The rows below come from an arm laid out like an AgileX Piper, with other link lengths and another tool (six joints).
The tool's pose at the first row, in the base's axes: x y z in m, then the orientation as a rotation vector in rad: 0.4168 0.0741 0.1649 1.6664 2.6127 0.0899
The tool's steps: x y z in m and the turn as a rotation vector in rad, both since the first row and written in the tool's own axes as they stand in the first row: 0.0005 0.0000 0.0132 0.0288 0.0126 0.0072; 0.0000 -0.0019 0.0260 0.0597 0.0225 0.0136; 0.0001 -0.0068 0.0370 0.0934 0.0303 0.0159; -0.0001 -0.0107 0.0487 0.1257 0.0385 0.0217; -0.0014 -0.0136 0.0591 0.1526 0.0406 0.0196; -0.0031 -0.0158 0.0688 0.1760 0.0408 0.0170; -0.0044 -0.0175 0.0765 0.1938 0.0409 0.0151; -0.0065 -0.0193 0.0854 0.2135 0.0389 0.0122; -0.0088 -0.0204 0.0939 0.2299 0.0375 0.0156; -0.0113 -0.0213 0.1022 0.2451 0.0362 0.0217; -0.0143 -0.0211 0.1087 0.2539 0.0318 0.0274; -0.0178 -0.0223 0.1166 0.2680 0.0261 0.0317
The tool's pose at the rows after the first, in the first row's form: 0.4175 0.0749 0.1517 1.6899 2.6297 0.0635; 0.4168 0.0740 0.1388 -1.7009 -2.6292 -0.0314; 0.4131 0.0723 0.1275 -1.6902 -2.6068 0.0064; 0.4104 0.0708 0.1156 -1.6840 -2.5814 0.0414; 0.4090 0.0687 0.1050 -1.6721 -2.5691 0.0743; 0.4084 0.0665 0.0952 -1.6614 -2.5599 0.1041; 0.4079 0.0648 0.0874 -1.6533 -2.5526 0.1266; 0.4077 0.0624 0.0784 -1.6443 -2.5465 0.1532; 0.4083 0.0600 0.0698 -1.6439 -2.5362 0.1747; 0.4090 0.0576 0.0615 -1.6471 -2.5240 0.1945; 0.4109 0.0551 0.0550 -1.6534 -2.5173 0.2090; 0.4118 0.0517 0.0471 -1.6566 -2.5098 0.2312
